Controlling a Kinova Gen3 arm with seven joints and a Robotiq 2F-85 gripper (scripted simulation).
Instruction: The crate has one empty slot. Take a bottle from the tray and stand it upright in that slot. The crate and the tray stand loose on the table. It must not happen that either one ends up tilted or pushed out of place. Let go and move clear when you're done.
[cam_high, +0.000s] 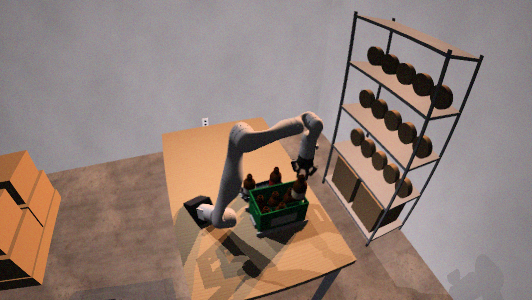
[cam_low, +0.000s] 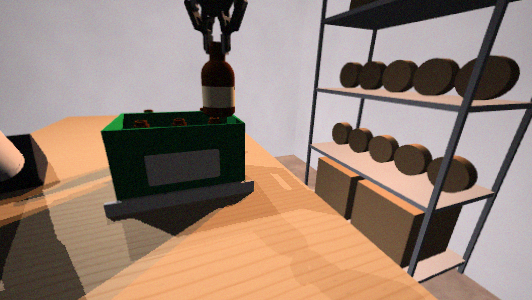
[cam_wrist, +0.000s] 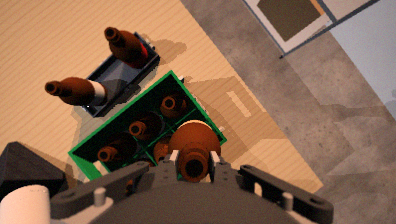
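The brown bottle lies 7 cm below my hand. Also, from my hand: green crate (25 cm below, 8 cm behind, 6 cm to the left); dark tray (32 cm below, 29 cm to the left, 4 cm behind).
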